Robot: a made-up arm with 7 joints.
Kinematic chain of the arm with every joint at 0, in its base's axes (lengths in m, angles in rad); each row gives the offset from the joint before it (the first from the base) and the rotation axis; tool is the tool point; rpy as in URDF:
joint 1: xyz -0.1 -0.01 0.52 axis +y
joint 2: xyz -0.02 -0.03 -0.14 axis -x
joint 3: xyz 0.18 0.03 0 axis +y
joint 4: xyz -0.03 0.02 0 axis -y
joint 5: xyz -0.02 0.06 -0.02 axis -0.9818 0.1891 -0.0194
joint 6: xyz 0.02 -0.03 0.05 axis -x
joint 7: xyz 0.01 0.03 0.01 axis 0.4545 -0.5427 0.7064
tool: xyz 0.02 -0.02 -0.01 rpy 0 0 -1.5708
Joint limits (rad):
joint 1: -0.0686..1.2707
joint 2: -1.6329..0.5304
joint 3: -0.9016..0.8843
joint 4: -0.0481..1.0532
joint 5: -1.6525..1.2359
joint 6: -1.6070..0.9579
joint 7: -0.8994..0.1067
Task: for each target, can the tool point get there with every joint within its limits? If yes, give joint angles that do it. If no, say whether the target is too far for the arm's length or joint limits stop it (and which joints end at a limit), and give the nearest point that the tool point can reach.
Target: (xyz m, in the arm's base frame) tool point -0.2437 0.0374 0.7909
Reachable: no: joint limits stop it (at a limit: joint 1, joint 3, joint 4, joint 5, joint 6, joint 7) | nearest point 0.0046 -0.0129 0.5343 | short by 0.361 m
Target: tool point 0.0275 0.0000 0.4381
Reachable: yes | joints 0.3413 -0.8369 0.0729 0.0791 0.4490 -0.1675 -0.7440
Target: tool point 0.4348 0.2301 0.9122
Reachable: no: too far | nearest point 0.0895 0.0335 0.5276 | short by 0.553 m
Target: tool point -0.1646 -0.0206 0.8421
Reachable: no: joint limits stop it (at a limit: joint 1, joint 3, joint 4, joint 5, joint 7) | nearest point 0.0046 -0.0338 0.5367 | short by 0.349 m
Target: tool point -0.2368 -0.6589 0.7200
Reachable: no: too far | nearest point 0.0311 -0.1103 0.5144 | short by 0.644 m
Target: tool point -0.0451 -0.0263 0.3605
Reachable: yes | joints 0.6737 -1.2490 0.1066 0.1708 -0.8610 0.1743 -0.5550
